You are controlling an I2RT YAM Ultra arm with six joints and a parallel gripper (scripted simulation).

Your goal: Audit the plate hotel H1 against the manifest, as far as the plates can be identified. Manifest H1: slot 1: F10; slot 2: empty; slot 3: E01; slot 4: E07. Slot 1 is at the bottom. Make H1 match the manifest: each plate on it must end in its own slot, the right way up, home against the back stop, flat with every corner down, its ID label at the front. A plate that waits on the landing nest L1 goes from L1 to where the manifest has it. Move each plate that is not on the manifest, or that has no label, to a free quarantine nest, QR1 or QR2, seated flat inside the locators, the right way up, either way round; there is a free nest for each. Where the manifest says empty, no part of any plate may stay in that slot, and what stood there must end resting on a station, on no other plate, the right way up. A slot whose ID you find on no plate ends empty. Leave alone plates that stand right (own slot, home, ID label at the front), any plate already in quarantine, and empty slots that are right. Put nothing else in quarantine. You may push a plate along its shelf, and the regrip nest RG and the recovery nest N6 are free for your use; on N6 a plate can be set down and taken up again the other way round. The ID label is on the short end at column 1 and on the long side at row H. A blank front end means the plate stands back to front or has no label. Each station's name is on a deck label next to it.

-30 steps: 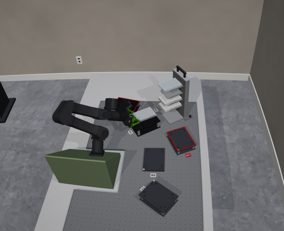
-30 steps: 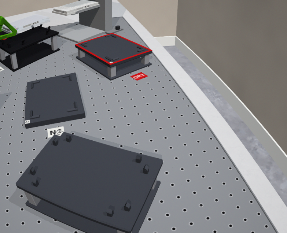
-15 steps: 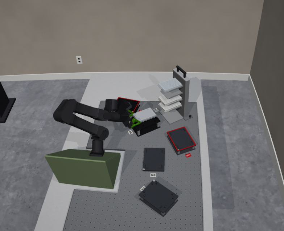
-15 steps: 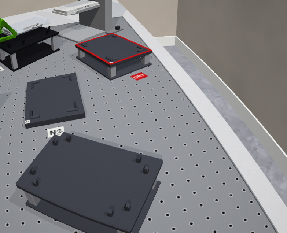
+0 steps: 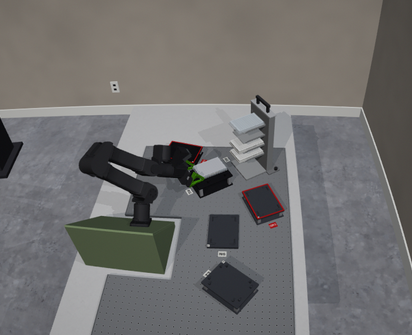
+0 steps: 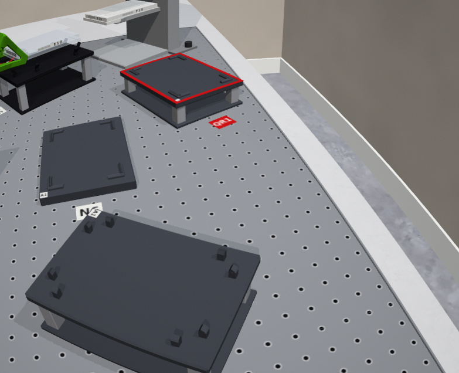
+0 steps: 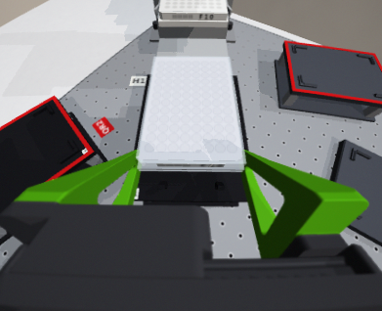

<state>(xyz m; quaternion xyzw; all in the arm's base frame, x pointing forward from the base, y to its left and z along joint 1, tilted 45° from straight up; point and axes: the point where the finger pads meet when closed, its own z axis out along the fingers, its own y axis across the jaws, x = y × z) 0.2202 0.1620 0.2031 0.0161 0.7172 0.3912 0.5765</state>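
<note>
Now: hand 50 mm short of the clear well plate and 20 mm to the right of it. The rest, counted from my hand: H1 deck label: 170 mm to the left, 130 mm ahead, 90 mm below; black regrip nest RG: 50 mm ahead, 30 mm below, 20 mm to the left; red-rimmed nest QR2: 200 mm to the left, 80 mm behind, 50 mm below.
</note>
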